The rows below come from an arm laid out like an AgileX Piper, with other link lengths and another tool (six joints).
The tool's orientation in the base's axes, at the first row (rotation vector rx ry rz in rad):
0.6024, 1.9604, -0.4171
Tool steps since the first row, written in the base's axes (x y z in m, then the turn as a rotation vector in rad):
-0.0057, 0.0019, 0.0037, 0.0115, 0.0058, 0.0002
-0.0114, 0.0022, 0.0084, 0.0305, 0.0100, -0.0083
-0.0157, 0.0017, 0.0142, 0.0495, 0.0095, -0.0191
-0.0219, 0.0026, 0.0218, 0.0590, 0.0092, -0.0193
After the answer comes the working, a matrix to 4 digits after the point.
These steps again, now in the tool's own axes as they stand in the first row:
-0.0007, -0.0018, -0.0068, -0.0031, 0.0114, 0.0052
-0.0028, -0.0050, -0.0131, -0.0017, 0.0260, 0.0205
-0.0065, -0.0081, -0.0185, 0.0008, 0.0369, 0.0393
-0.0108, -0.0112, -0.0268, -0.0026, 0.0421, 0.0464

The tool's axes in the first row as the columns of a matrix, in the base's axes (rounded; the answer above uses it unrounded):
-0.3745, 0.5768, 0.7260
0.2313, 0.8163, -0.5293
-0.8979, -0.0303, -0.4391

